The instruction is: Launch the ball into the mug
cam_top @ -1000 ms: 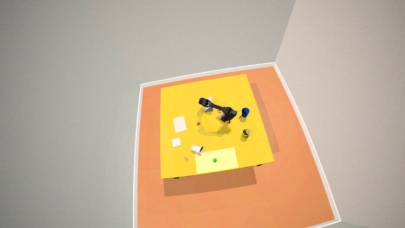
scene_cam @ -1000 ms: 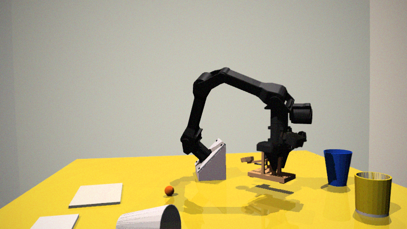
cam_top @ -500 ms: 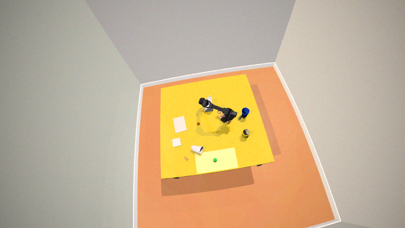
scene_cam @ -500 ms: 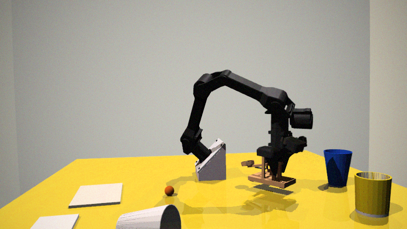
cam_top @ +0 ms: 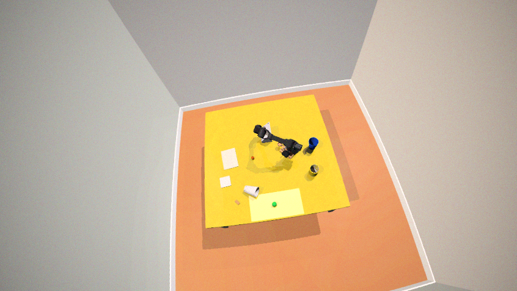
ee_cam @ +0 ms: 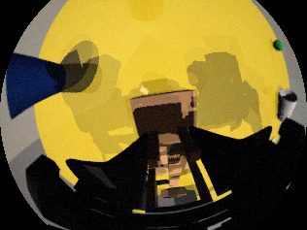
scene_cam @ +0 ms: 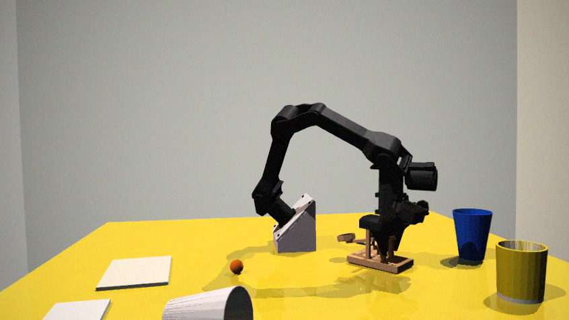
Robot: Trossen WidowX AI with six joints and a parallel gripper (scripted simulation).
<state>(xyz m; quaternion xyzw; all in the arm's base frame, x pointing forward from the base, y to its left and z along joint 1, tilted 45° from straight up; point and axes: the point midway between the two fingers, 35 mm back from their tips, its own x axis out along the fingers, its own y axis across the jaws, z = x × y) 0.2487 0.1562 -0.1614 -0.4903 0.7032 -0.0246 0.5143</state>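
Now: the orange ball 370 mm to the right of my gripper tip and 20 mm below it. The rest, counted from my gripper tip: green ball 470 mm ahead, 210 mm to the right, 10 mm below; blue cup 230 mm to the left, 40 mm behind; yellow mug 220 mm ahead, 190 mm to the left.
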